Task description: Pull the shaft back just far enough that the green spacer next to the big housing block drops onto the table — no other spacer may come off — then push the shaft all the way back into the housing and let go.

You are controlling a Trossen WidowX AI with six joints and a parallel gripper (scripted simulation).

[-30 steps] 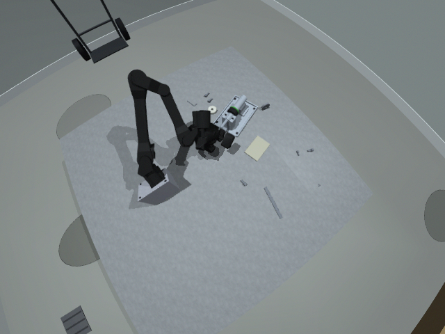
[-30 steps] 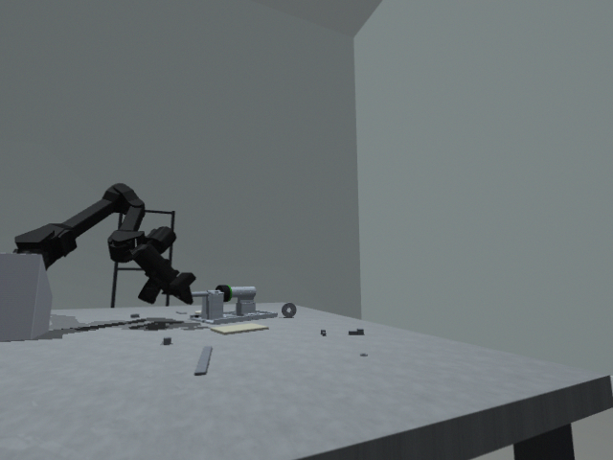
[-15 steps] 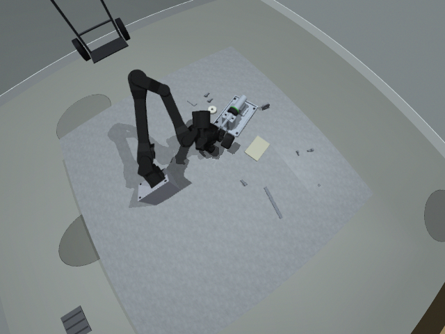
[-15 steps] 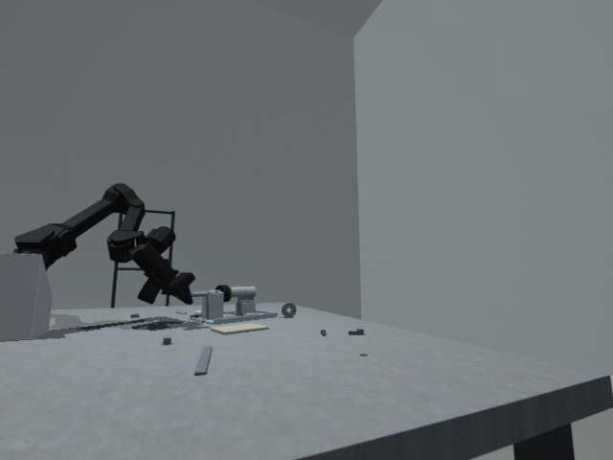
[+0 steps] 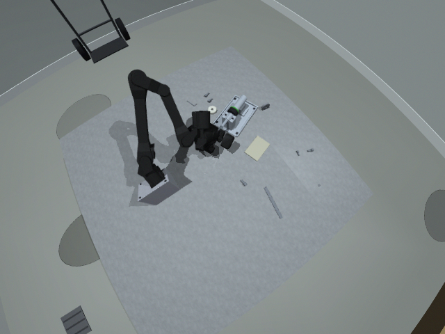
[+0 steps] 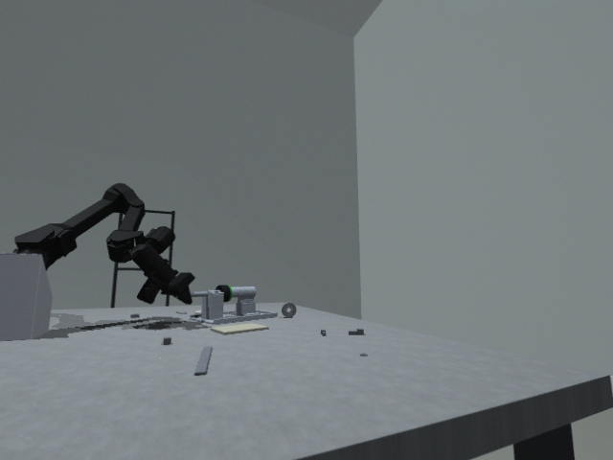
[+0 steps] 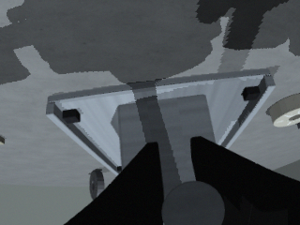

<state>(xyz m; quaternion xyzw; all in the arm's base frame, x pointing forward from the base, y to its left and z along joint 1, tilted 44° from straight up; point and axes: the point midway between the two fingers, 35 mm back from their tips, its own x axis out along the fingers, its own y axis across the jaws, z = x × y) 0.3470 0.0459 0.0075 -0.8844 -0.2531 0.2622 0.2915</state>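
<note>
Right now the grey shaft is 5 cm ahead of my gripper tip, 2 cm to the left of it and 2 cm above it. Also, from my gripper tip: green spacer: 11 cm ahead, 4 cm to the left, 2 cm above; white ring: 15 cm to the left, 6 cm ahead, 5 cm below; dark spacer: 9 cm ahead, 3 cm to the left, 2 cm above.
</note>
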